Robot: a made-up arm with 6 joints.
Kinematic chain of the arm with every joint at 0, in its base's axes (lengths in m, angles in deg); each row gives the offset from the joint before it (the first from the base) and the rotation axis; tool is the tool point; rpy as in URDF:
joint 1: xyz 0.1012 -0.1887 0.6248 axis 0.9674 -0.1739 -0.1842
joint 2: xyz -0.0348 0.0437 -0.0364 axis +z
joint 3: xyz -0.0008 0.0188 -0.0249 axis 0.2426 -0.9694 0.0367
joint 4: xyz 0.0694 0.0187 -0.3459 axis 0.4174 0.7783 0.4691
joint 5: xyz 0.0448 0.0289 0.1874 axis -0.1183 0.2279 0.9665
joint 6: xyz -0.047 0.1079 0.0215 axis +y
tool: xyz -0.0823 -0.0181 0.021 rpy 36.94 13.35 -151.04
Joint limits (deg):
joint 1: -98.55..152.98
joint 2: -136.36..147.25
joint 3: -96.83..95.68
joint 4: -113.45..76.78
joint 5: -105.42..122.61
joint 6: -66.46..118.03
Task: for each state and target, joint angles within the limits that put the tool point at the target. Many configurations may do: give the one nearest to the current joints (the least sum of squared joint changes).
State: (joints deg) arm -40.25 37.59 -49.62 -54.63 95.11 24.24
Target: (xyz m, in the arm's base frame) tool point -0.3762 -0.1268 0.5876
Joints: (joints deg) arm -31.43 18.11 -82.23 -91.19 86.84 26.75
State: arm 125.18 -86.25 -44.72 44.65 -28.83 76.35
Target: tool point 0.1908 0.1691 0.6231
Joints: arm 116.51 -120.56 -32.47 60.08 -31.32 81.67
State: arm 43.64 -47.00 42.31 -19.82 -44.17 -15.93
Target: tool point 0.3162 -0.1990 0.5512
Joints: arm 39.08 -80.49 43.18 5.05 -38.28 -12.45
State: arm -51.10 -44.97 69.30 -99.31 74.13 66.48
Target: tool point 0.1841 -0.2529 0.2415
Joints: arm -61.34 -29.91 57.15 -66.29 83.51 61.10
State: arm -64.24 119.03 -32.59 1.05 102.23 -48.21
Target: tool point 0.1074 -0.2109 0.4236
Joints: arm -37.08 123.98 -29.51 0.42 107.86 -36.73
